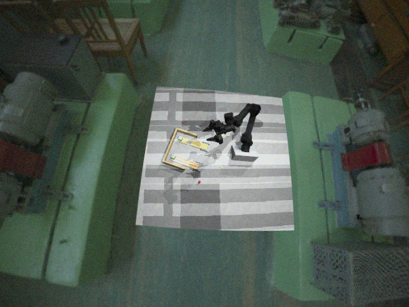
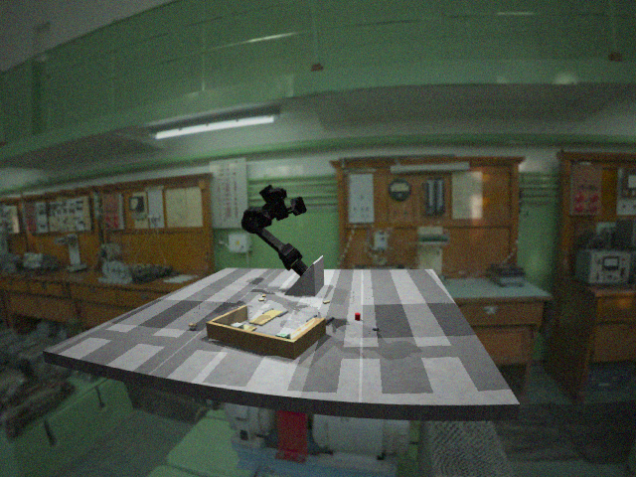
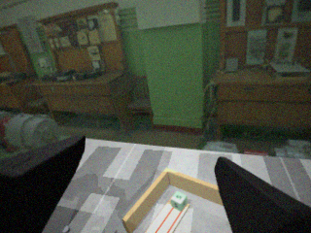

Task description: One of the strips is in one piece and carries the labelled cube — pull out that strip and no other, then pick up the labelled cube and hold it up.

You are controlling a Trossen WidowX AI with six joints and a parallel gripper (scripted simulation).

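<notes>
Now: gripper tip 20 mm past the red piece, 250 mm to the right of it and 360 mm above it.
</notes>
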